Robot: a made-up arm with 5 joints.
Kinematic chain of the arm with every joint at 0, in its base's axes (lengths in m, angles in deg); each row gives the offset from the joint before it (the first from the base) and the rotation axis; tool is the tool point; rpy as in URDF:
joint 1: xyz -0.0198 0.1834 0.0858 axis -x
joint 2: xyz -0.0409 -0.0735 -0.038 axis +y
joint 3: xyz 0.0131 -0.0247 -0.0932 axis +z
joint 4: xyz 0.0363 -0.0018 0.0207 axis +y
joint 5: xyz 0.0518 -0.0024 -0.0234 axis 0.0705 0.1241 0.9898
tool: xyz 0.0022 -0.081 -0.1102 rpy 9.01 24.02 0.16
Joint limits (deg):
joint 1: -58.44..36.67
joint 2: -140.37..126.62
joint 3: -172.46..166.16
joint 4: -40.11..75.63
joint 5: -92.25..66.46
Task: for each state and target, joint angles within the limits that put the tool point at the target. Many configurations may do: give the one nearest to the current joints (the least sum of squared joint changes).
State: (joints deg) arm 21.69 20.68 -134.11 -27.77 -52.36
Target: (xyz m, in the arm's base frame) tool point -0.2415 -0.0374 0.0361
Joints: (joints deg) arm 22.89 30.95 -110.96 -32.35 -29.93
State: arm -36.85 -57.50 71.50 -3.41 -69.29
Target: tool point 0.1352 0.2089 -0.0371
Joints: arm -26.93 -49.84 86.93 -21.19 -74.59
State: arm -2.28 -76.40 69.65 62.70 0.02
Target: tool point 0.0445 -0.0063 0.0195
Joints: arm -35.54 -96.26 85.23 75.63 -38.77
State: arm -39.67 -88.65 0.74 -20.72 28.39
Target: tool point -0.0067 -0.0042 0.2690
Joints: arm -6.21 -115.00 -0.59 -28.59 36.14
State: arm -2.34 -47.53 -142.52 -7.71 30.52
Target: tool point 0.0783 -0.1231 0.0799
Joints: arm 36.67 -69.10 -107.21 -14.61 47.74
